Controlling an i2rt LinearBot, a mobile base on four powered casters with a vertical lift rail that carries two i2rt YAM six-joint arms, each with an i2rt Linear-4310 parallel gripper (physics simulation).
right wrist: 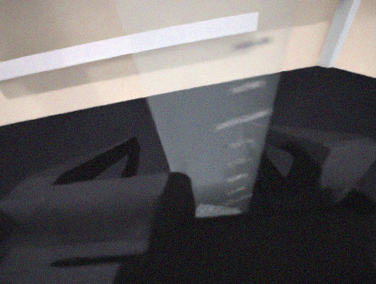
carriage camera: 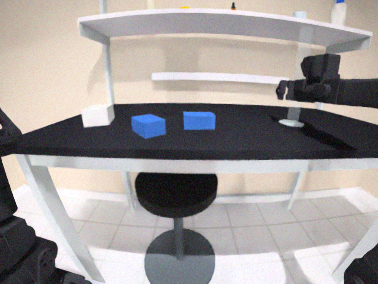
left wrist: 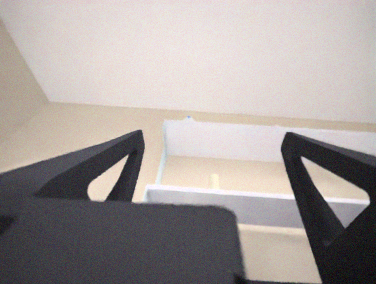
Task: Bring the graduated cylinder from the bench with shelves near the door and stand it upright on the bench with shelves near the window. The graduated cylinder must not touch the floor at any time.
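Frame: origin at the left arm's base, x right, y ahead, z up, level; centimetres.
Seen in the pictures: left gripper, fingertip midpoint: [left wrist: 211, 138]; right gripper, fingertip midpoint: [right wrist: 189, 135] [carriage camera: 287, 91].
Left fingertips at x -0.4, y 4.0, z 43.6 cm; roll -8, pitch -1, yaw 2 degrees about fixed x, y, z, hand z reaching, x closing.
A point is followed by its place in that frame.
The clear graduated cylinder [carriage camera: 294, 114] @(x 67.3, y 45.7, z 33.1 cm) [right wrist: 212, 135] stands upright on the black bench top at the right, its top reaching above shelf height. My right gripper [carriage camera: 282, 90] @(x 66.9, y 53.0, z 40.8 cm) [right wrist: 189, 135] @(x 66.9, y 53.0, z 40.8 cm) is open at the cylinder's upper part, high above the bench top. In the right wrist view the tube fills much of the gap between the fingers, close to the right one; contact cannot be told. In the carriage camera the arm hides part of the tube. My left gripper [left wrist: 211, 138] @(x -0.4, y 4.0, z 43.6 cm) is open and empty, and points up at the shelves and ceiling.
Two blue boxes [carriage camera: 148, 126] @(x 20.4, y 25.8, z 32.1 cm) [carriage camera: 199, 121] @(x 32.6, y 34.3, z 31.5 cm) and a white box [carriage camera: 98, 115] @(x -1.1, y 35.9, z 32.7 cm) lie on the bench [carriage camera: 240, 142] @(x 42.8, y 25.1, z 29.1 cm). An upper shelf [carriage camera: 225, 27] @(x 44.4, y 84.4, z 72.9 cm) holds bottles, including a blue-capped one [carriage camera: 338, 14] @(x 105.3, y 80.6, z 83.7 cm). A black stool [carriage camera: 176, 192] @(x 24.9, y 36.1, z 3.7 cm) stands at the front.
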